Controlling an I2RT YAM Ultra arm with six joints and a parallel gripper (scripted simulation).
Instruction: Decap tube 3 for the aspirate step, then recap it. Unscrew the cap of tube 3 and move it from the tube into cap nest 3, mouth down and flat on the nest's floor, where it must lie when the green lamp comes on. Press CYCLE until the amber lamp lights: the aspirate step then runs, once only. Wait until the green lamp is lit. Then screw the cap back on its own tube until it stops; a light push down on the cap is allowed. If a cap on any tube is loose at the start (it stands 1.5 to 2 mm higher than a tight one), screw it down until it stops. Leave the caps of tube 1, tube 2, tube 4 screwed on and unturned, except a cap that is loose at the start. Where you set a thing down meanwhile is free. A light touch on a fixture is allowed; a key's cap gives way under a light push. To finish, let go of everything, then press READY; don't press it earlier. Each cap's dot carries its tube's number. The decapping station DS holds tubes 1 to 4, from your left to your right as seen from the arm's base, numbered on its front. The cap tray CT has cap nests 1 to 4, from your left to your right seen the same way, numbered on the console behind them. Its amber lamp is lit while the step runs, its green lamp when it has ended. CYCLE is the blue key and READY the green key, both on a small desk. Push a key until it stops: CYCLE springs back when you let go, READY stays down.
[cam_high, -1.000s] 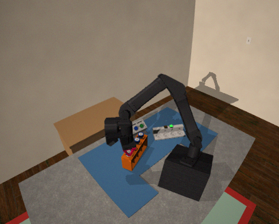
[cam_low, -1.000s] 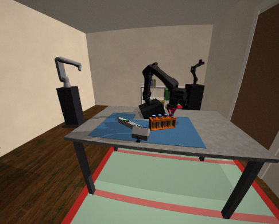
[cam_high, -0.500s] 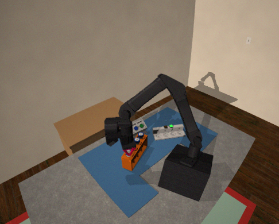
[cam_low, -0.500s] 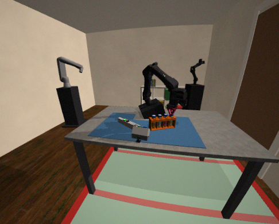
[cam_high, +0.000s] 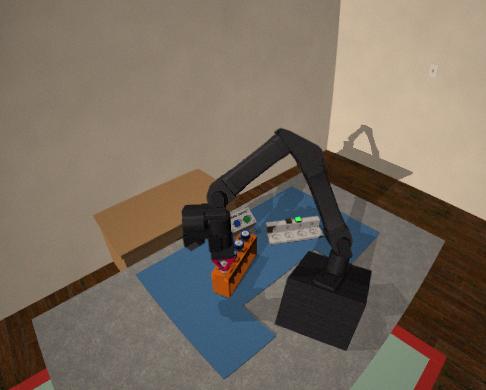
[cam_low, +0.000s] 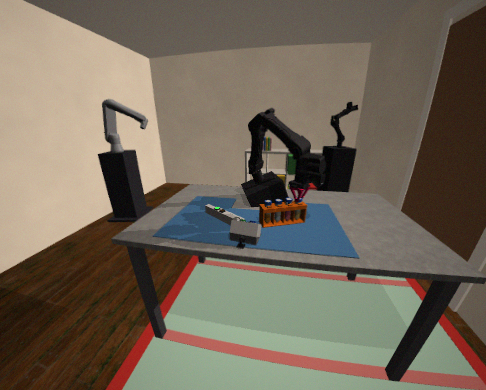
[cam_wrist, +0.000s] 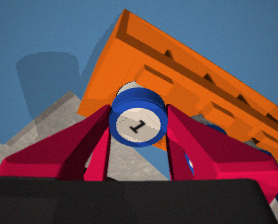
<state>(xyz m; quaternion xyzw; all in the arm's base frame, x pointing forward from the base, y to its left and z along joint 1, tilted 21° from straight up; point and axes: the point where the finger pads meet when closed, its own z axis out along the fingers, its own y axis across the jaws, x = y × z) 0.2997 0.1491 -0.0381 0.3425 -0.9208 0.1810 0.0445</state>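
The blue cap is 100 mm to the right of my hand and 20 mm ahead of it. From my hand the other things lie so: grey key desk 260 mm to the right, 130 mm ahead, 60 mm below; then green ready key 270 mm to the right, 110 mm ahead, 50 mm below; then blue cycle key 230 mm to the right, 120 mm ahead, 50 mm below.
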